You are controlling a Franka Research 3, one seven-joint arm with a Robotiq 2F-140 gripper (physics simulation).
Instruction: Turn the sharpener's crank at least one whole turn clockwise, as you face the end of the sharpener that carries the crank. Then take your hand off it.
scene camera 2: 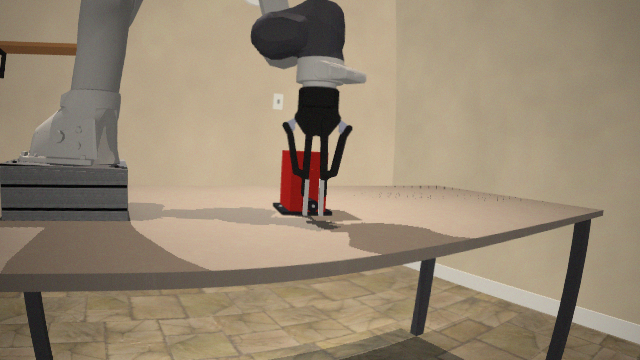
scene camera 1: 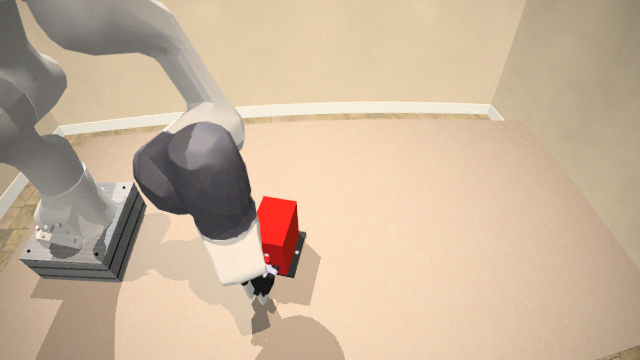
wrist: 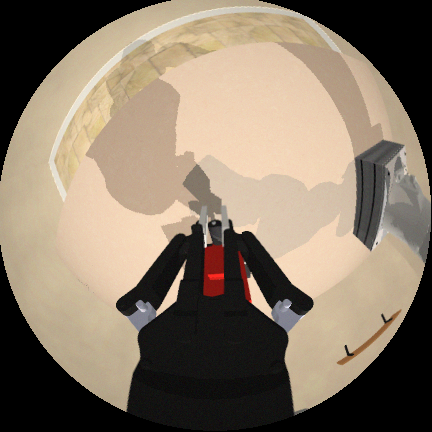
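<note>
The sharpener, a red block point(scene camera 1: 279, 220) point(scene camera 2: 292, 175) point(wrist: 214, 260), stands upright on its black base plate point(scene camera 1: 300, 241) point(scene camera 2: 278, 206). Its crank end faces scene camera 2. The crank's black knob point(scene camera 2: 313, 205) point(wrist: 215, 231) is low, close to the base plate, so the crank points about downward. The red crank arm is hard to tell from the body behind it. My gripper point(scene camera 1: 257, 295) point(scene camera 2: 313, 211) point(wrist: 213, 213) points down in front of the crank end, and its fingers are shut on the knob, one on each side. The knob is hidden in scene camera 1.
The tan table point(scene camera 1: 425, 225) point(scene camera 2: 210, 250) carries the sharpener and the arm's grey base block point(scene camera 1: 75, 270) point(scene camera 2: 64, 195) point(wrist: 370, 200), which stands to the left in both scene views. The fingertips are low over the table top. A brown wall shelf point(scene camera 2: 40, 48) point(wrist: 372, 340) is beyond the table.
</note>
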